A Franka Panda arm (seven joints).
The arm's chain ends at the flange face. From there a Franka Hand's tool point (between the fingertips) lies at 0.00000 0.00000 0.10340 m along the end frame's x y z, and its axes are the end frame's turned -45 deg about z.
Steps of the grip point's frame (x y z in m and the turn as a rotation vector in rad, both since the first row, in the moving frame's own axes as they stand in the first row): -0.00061 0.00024 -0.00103 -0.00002 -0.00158 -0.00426; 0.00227 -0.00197 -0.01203 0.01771 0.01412 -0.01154; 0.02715 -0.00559 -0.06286 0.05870 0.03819 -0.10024; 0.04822 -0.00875 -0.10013 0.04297 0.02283 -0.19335; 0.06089 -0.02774 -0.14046 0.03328 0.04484 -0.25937; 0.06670 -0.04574 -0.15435 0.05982 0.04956 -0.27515; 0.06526 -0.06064 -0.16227 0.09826 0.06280 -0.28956; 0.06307 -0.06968 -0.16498 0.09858 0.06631 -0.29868
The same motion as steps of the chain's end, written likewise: -0.00015 0.00048 -0.00103 -0.00113 -0.00110 -0.00426; 0.00049 -0.00067 -0.01200 0.02251 -0.00254 -0.01154; 0.01710 -0.01616 -0.06261 0.06851 -0.01450 -0.10024; 0.02984 -0.03565 -0.10001 0.04653 -0.01424 -0.19335; 0.02334 -0.05692 -0.14030 0.05524 0.00817 -0.25937; 0.01665 -0.07172 -0.15404 0.07734 -0.00725 -0.27515; 0.00751 -0.07781 -0.16157 0.11389 -0.02507 -0.28956; -0.00057 -0.08237 -0.16426 0.11659 -0.02282 -0.29868
